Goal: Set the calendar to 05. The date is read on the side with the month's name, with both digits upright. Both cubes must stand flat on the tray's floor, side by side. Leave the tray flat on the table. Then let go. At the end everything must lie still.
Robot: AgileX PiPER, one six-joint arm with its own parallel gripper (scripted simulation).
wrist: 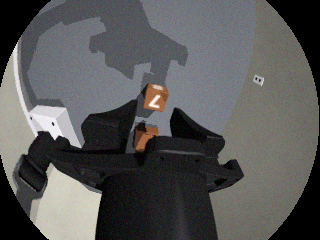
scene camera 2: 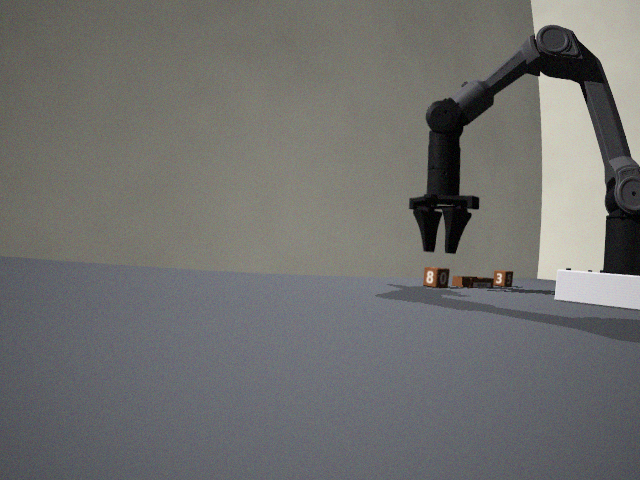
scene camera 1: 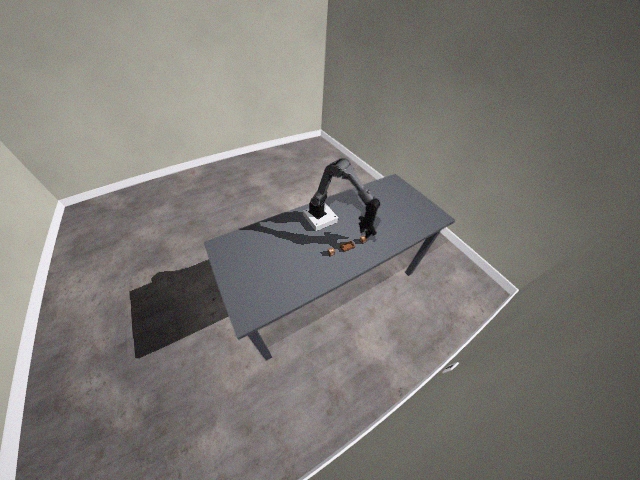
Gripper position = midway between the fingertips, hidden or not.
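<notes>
Gripper visible (scene camera 2: 439,252), likewise (wrist: 154,110).
</notes>
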